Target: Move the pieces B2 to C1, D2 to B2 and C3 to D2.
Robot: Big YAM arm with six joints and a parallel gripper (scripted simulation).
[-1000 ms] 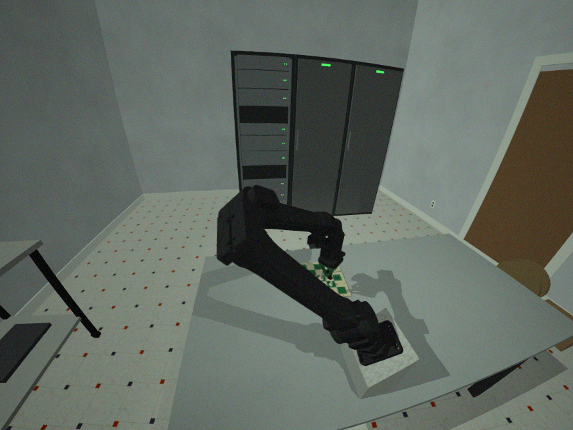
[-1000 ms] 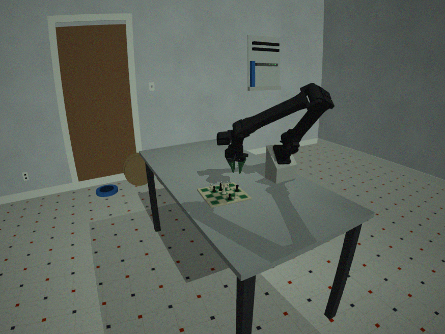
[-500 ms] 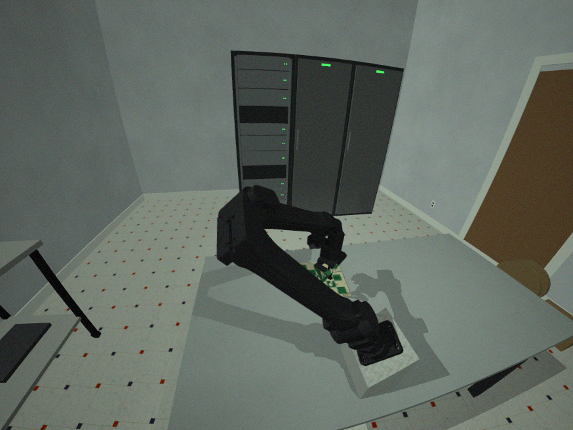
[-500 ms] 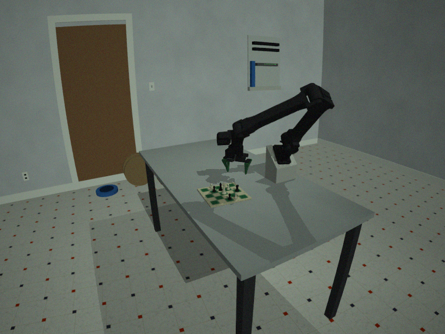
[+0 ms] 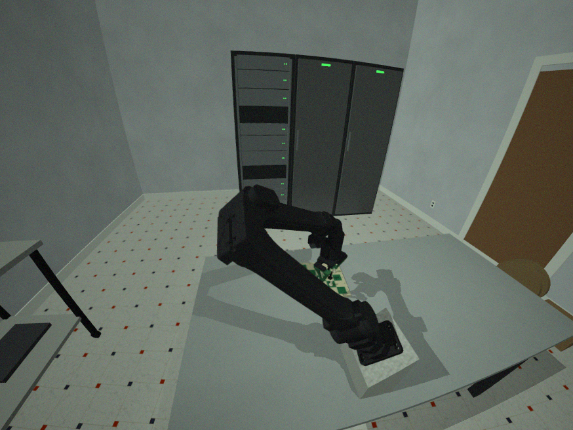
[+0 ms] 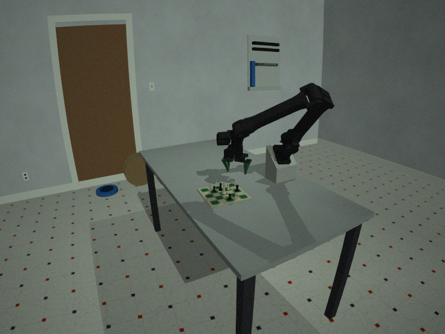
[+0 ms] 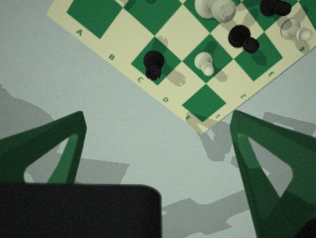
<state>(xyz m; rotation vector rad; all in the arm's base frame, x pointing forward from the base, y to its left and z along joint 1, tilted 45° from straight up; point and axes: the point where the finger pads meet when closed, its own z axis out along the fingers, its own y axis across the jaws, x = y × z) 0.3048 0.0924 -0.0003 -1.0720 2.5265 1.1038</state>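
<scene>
Right now my hand is 80 mm above the tall white piece, 70 mm short of it and 10 mm to the right of it. Round my hand: chessboard: 110 mm below, 80 mm ahead.
</scene>
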